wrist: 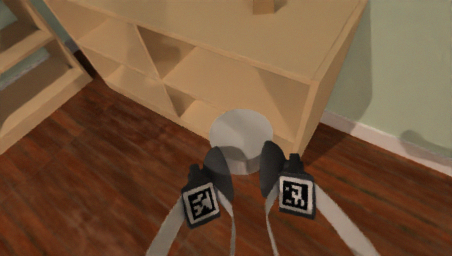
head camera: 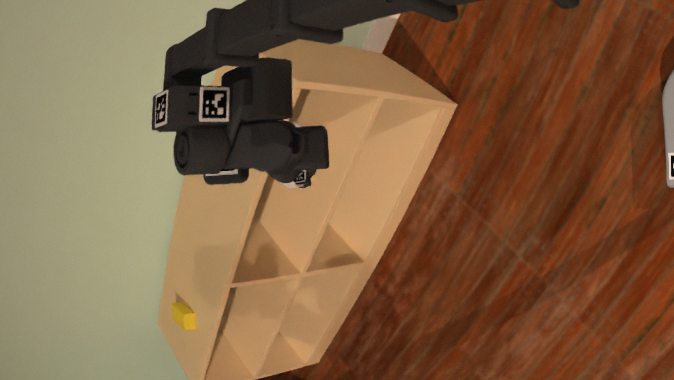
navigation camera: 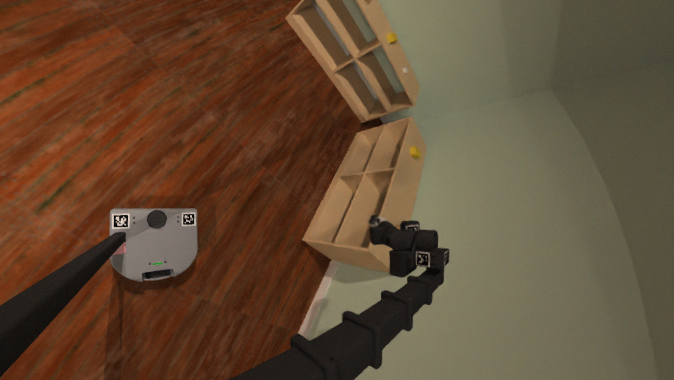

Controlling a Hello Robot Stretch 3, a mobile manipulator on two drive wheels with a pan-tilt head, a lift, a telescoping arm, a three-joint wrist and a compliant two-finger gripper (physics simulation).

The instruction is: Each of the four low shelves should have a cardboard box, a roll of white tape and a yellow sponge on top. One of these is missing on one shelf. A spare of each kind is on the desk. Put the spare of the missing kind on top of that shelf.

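Places are measured from the robot's base along level axes (x ahead, y left, z up), in millimetres.
Pixels of known places: gripper, fingertip midpoint: (wrist: 243, 162) (navigation camera: 373, 225); robot's base, link origin: (navigation camera: 157, 218).
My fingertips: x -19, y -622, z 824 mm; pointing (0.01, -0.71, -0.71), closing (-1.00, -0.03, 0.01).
Note:
For each thing: its top centre in the pictures, then the offset to it from my fingertips. "spot": a spot on its surface instead. Level surfaces: height alone.
- white tape, top centre: (wrist: 240, 132) dx +1, dy -17, dz +18 mm
- low wooden shelf, surface height: dz -214 mm
- cardboard box, surface spot: (wrist: 263, 6) spot: dx -90, dy -565, dz -192 mm
- small white roll, top centre: (navigation camera: 406, 69) dx +1236, dy -916, dz -190 mm
A roll of white tape (wrist: 241, 131) is held between the fingertips of my gripper (wrist: 243, 162) (navigation camera: 376, 221) (head camera: 299, 179), with its round face showing in the wrist view. In the wrist view the tape overlaps the front of a low wooden shelf (wrist: 215, 20) (head camera: 210, 220) (navigation camera: 407, 185), near its right end. A yellow sponge (head camera: 184, 316) (navigation camera: 415, 152) lies on this shelf's top toward the far end. A cardboard box (wrist: 263, 6) stands on the same top, partly cut off by the wrist view's upper edge. The arm and wrist cover part of the top in the head view. The desk does not show.
A second low shelf (navigation camera: 399, 54) (wrist: 45, 105) stands past the far end, with a yellow sponge (navigation camera: 392, 38) and a small white roll (navigation camera: 405, 70) on top. A green wall runs behind both shelves. My base (navigation camera: 155, 245) is on the wooden floor.

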